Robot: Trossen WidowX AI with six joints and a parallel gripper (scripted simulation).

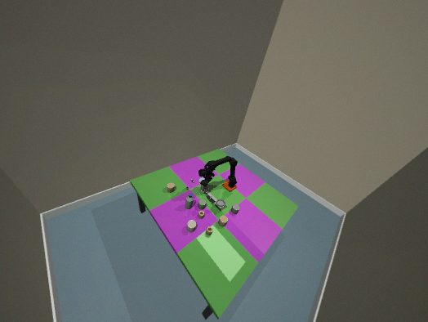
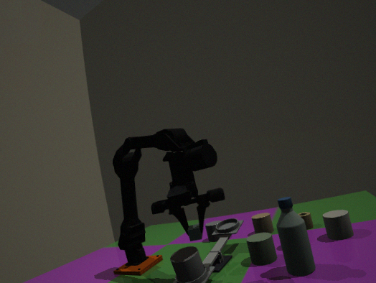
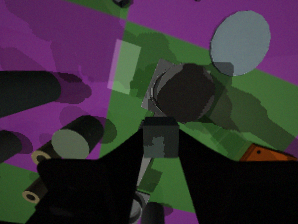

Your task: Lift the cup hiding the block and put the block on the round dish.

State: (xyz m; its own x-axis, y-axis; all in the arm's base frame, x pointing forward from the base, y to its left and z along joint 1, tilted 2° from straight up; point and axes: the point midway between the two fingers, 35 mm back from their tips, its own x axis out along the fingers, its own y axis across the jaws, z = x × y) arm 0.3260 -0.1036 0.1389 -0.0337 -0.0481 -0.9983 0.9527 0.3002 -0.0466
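My gripper tip is 20 mm past the grey cup, 50 mm to the left of it and 60 mm above it. The rest, counted from my gripper tip: small balance 10 mm behind, 100 mm to the left, 90 mm below; grey-green cylinder 120 mm ahead, 100 mm to the left, 90 mm below; light-blue block right at my gripper tip.
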